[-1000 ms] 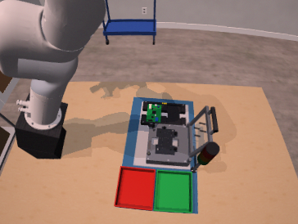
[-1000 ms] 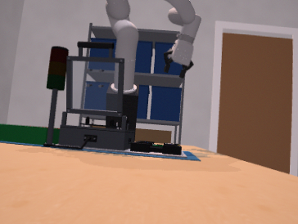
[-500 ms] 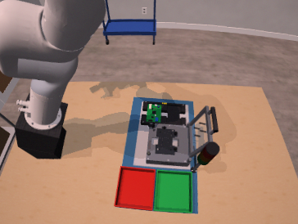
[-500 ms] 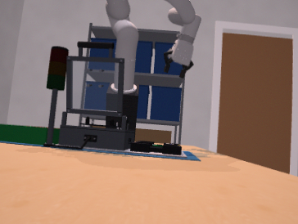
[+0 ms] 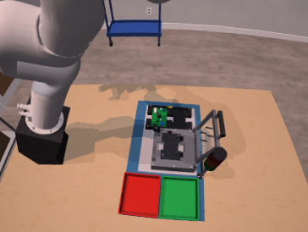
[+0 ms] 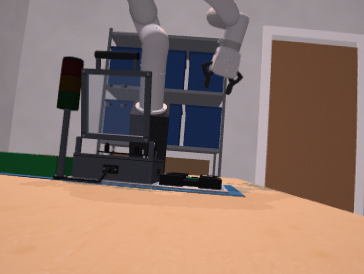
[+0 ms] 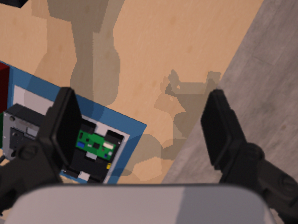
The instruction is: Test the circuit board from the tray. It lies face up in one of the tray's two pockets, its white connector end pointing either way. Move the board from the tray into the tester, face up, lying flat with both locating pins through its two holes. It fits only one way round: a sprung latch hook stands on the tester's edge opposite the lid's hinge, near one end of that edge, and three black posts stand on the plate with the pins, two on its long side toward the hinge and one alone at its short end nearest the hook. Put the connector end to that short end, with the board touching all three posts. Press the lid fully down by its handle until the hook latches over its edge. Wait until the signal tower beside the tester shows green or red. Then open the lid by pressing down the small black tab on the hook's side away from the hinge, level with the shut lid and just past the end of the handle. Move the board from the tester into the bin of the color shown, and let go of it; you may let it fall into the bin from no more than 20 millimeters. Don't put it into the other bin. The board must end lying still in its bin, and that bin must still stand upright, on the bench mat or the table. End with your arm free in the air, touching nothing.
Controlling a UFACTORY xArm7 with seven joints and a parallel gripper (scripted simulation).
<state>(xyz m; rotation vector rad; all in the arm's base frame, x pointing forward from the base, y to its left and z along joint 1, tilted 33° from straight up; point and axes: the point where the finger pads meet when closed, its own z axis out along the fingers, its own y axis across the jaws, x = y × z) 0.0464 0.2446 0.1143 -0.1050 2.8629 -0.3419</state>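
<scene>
My hand is 31 cm short of the green circuit board, 13 cm to the left of it and 33 cm above it. From my hand the other things lie so: tester's clear lid 45 cm ahead, 34 cm to the right, 16 cm below; then tester's plate 34 cm ahead, 31 cm to the right, 28 cm below; then latch hook 29 cm ahead, 24 cm to the right, 26 cm below.
</scene>
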